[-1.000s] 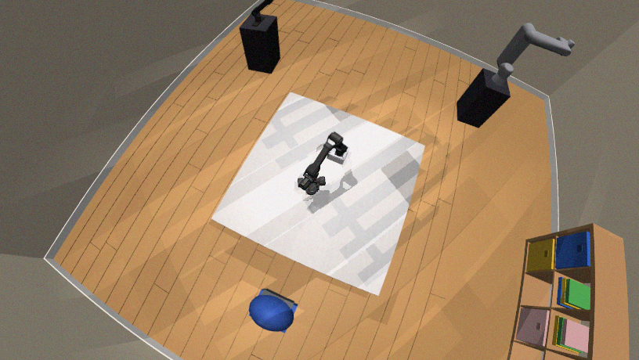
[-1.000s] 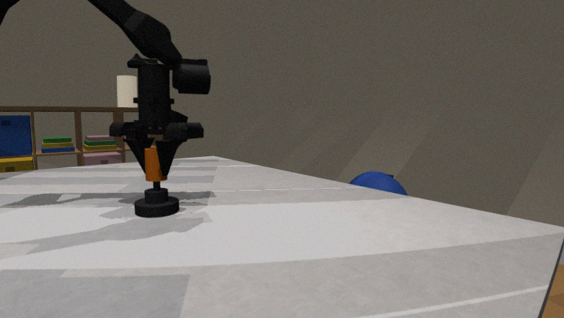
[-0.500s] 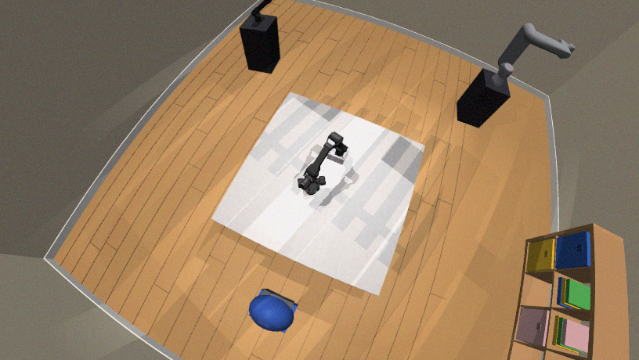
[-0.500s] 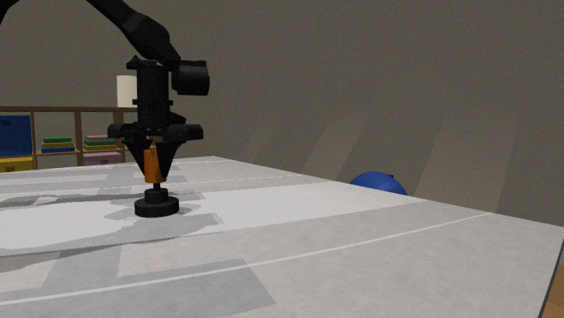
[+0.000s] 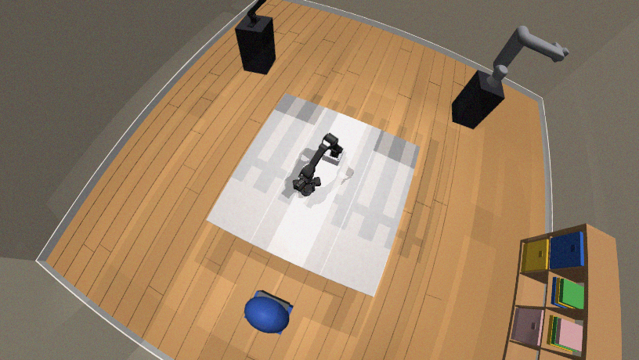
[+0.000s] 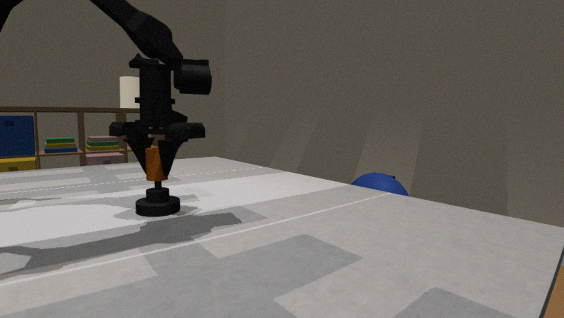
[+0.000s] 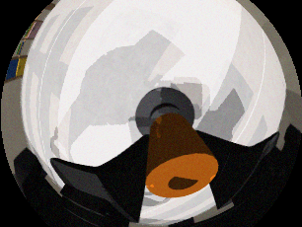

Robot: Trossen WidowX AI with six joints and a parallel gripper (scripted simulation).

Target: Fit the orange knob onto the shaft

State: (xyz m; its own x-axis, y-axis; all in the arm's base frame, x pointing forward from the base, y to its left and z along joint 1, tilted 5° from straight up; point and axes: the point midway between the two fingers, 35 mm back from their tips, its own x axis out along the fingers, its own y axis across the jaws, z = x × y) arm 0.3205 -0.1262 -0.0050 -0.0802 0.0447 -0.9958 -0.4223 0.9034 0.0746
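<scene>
Now: the orange knob 2 cm above my gripper tip. Round my gripper tip: dark pedestal (4 cm below).
</scene>
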